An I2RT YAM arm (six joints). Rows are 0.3 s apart.
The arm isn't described. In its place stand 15 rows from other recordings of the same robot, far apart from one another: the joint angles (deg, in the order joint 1, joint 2, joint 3, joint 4, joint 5, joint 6), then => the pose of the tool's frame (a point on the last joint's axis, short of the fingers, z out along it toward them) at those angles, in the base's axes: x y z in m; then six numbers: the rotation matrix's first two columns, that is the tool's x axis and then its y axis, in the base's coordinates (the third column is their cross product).
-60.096, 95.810, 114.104, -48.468, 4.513, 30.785 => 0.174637, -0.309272, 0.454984, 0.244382, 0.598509, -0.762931, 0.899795, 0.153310, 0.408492
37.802, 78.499, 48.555, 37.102, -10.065, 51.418 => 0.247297, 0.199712, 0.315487, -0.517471, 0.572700, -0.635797, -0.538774, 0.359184, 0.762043
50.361, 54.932, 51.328, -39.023, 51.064, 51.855 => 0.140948, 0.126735, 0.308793, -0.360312, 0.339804, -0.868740, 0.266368, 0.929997, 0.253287
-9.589, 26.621, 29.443, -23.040, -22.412, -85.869 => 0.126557, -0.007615, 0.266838, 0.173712, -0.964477, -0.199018, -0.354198, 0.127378, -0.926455
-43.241, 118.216, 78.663, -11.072, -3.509, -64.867 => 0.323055, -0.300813, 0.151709, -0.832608, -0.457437, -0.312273, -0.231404, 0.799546, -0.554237
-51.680, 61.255, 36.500, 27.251, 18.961, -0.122 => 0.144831, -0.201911, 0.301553, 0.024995, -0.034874, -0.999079, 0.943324, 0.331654, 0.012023
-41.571, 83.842, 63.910, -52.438, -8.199, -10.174 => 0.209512, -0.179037, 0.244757, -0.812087, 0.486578, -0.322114, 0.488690, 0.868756, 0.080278
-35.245, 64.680, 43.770, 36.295, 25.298, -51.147 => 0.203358, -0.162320, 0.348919, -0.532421, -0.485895, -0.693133, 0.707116, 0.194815, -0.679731
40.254, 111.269, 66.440, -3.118, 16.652, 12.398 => 0.315098, 0.253421, 0.149078, -0.654937, -0.284999, -0.699881, -0.339902, 0.938280, -0.064004
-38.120, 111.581, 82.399, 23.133, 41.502, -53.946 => 0.347613, -0.302745, 0.281313, -0.841683, -0.109193, -0.528816, 0.510186, 0.159954, -0.845059
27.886, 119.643, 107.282, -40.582, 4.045, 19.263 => 0.415475, 0.217012, 0.261718, -0.807399, -0.054927, -0.587443, -0.172256, 0.974223, 0.145662
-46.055, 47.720, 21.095, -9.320, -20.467, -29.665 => 0.130554, -0.117515, 0.189651, -0.590600, -0.055405, -0.805060, 0.213824, 0.951236, -0.222329
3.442, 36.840, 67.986, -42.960, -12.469, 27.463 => 0.093192, 0.013306, 0.427594, -0.305659, 0.432727, -0.848127, -0.144951, 0.859227, 0.490630
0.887, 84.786, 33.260, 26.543, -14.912, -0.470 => 0.293492, 0.013706, 0.176148, -0.420249, -0.014434, -0.907294, -0.251644, 0.962509, 0.101246
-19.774, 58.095, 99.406, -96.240, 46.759, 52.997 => 0.067850, -0.051951, 0.463896, 0.036117, 0.568395, -0.821962, 0.991628, 0.081649, 0.100034
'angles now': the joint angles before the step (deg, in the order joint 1, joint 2, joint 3, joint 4, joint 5, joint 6). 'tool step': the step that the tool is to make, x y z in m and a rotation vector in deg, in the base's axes. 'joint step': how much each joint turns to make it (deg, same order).
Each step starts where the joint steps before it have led.
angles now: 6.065, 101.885, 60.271, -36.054, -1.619, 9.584
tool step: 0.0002, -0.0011, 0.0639, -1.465, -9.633, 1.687
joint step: 0.009, -8.323, 4.751, -3.676, 1.873, -2.327
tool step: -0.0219, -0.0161, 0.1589, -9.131, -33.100, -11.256
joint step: -0.746, -15.451, 13.486, 3.192, 16.018, 0.737
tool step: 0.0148, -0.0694, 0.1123, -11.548, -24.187, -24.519
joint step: -11.221, 6.007, 21.018, 11.701, 16.740, -5.714
